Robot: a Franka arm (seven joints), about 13 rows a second.
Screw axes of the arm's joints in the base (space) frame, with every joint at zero. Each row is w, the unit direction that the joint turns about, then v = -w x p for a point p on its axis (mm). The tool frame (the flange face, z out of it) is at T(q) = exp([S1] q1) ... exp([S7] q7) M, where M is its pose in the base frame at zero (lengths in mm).
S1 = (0, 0, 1, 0, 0, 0)
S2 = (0, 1, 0, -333, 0, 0)
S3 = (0, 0, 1, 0, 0, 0)
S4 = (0, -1, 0, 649, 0, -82.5)
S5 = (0, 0, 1, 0, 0, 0)
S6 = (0, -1, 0, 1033, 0, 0)
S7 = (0, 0, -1, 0, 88, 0)
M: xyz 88 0 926 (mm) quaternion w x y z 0 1 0 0
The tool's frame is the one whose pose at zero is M.
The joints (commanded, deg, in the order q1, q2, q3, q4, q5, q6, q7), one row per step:
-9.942 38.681 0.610 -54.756 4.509 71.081 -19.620
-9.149 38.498 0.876 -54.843 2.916 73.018 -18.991
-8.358 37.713 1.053 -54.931 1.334 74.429 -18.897
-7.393 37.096 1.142 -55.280 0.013 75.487 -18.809
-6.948 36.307 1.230 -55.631 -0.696 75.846 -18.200
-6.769 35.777 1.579 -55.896 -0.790 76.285 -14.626
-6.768 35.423 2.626 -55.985 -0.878 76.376 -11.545
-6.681 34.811 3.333 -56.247 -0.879 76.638 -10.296
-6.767 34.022 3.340 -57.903 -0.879 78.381 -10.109
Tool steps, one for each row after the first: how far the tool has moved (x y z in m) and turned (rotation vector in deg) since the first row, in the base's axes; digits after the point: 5 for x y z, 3 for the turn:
0.00501 0.00737 0.00279 -1.952 -1.704 0.370
0.00729 0.01462 0.01268 -3.738 -3.586 1.223
0.00896 0.02407 0.01840 -5.173 -4.759 2.219
0.00793 0.02884 0.02562 -6.111 -5.438 2.187
0.00777 0.03379 0.03046 -7.194 -5.872 -0.770
0.00771 0.04236 0.03431 -7.627 -6.068 -2.886
0.00690 0.04947 0.04011 -7.624 -6.645 -3.466
0.00693 0.04899 0.03858 -7.751 -7.497 -3.753

